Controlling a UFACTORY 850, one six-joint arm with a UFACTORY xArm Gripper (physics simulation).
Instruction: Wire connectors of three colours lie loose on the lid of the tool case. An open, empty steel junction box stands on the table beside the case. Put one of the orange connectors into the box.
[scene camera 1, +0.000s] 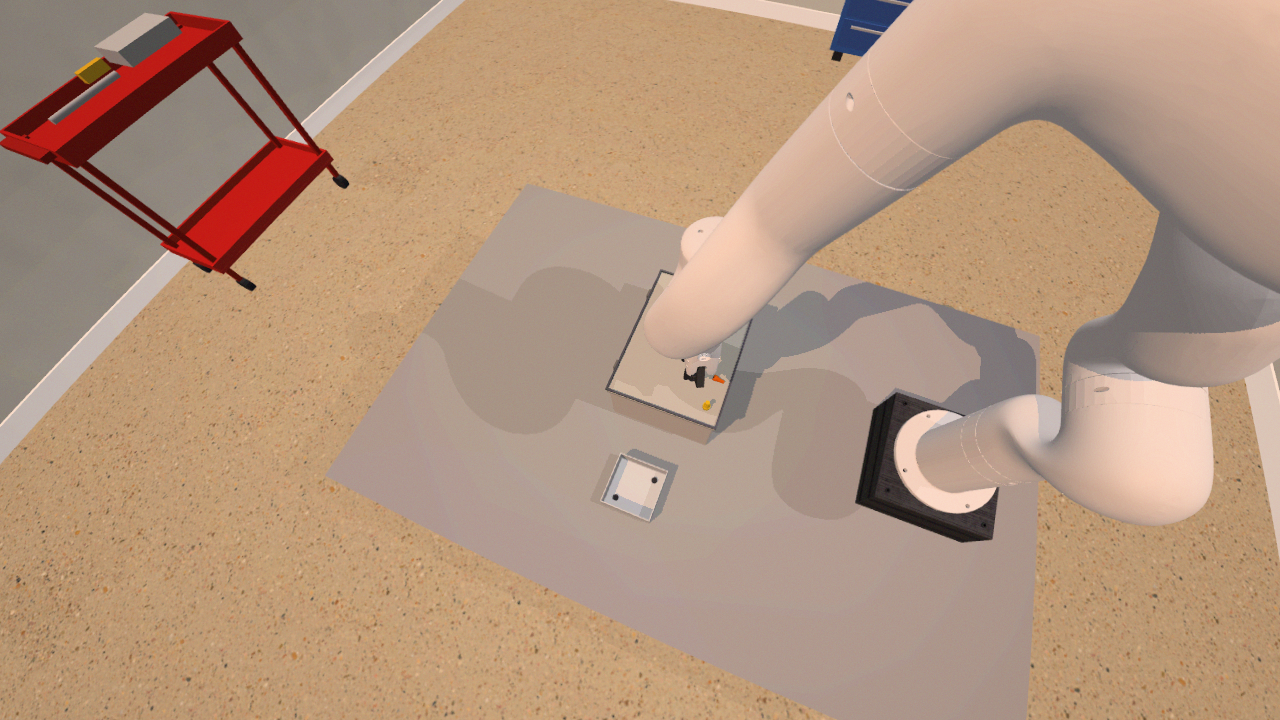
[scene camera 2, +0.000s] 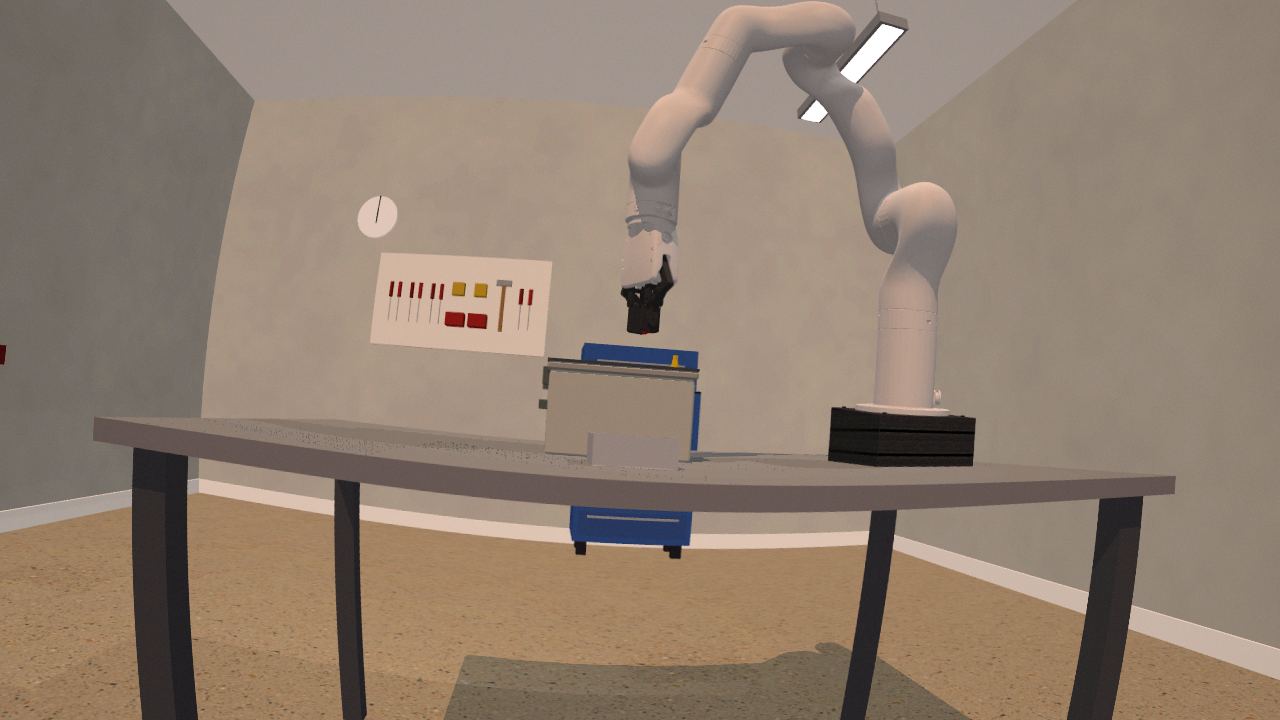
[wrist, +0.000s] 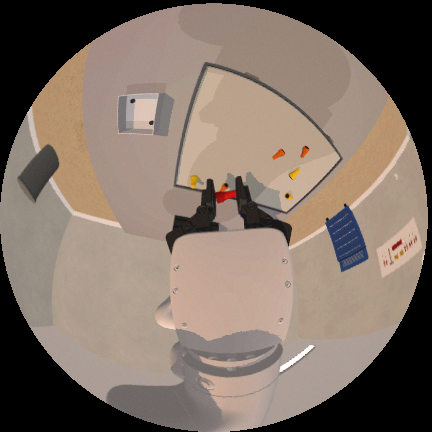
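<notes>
My gripper (scene camera 2: 643, 329) (wrist: 224, 185) is shut on a red connector (wrist: 226, 196) and holds it above the lid of the tool case (scene camera 1: 641, 370) (scene camera 2: 617, 411) (wrist: 240, 115). Two orange connectors (wrist: 278, 154) (wrist: 305, 151) lie on the lid in the wrist view. Another orange connector (scene camera 1: 718, 378) (wrist: 224, 187) lies on the lid, partly hidden behind the red one in the wrist view. The steel junction box (scene camera 1: 635, 488) (scene camera 2: 632, 450) (wrist: 142, 114) stands open on the table beside the case, with two dark spots on its floor and no connector in it.
Yellow connectors (scene camera 1: 707, 405) (scene camera 2: 674, 360) (wrist: 194, 180) (wrist: 295, 173) (wrist: 289, 196) lie on the lid. The arm's black base block (scene camera 1: 881, 452) (scene camera 2: 901, 437) stands on the table (scene camera 1: 805, 617) (scene camera 2: 447, 474) to the right. A red cart (scene camera 1: 246, 201) stands on the floor at the left.
</notes>
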